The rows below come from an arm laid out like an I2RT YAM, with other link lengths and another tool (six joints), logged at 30 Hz.
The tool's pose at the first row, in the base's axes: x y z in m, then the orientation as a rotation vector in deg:
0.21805 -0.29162 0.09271 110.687 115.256 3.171
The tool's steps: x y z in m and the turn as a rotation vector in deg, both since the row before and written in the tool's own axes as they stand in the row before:
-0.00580 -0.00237 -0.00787 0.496 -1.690 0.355
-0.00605 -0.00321 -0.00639 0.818 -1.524 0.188
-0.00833 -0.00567 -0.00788 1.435 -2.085 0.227
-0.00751 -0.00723 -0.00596 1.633 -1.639 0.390
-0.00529 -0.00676 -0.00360 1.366 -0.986 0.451
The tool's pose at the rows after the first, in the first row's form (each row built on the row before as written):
0.21366 -0.29578 0.10075 110.750 114.030 1.123
0.20883 -0.30030 0.10738 110.881 113.176 -1.113
0.20123 -0.30652 0.11557 111.187 112.115 -4.477
0.19263 -0.31218 0.12174 111.909 111.199 -7.558
0.18508 -0.31617 0.12544 112.769 110.521 -9.736

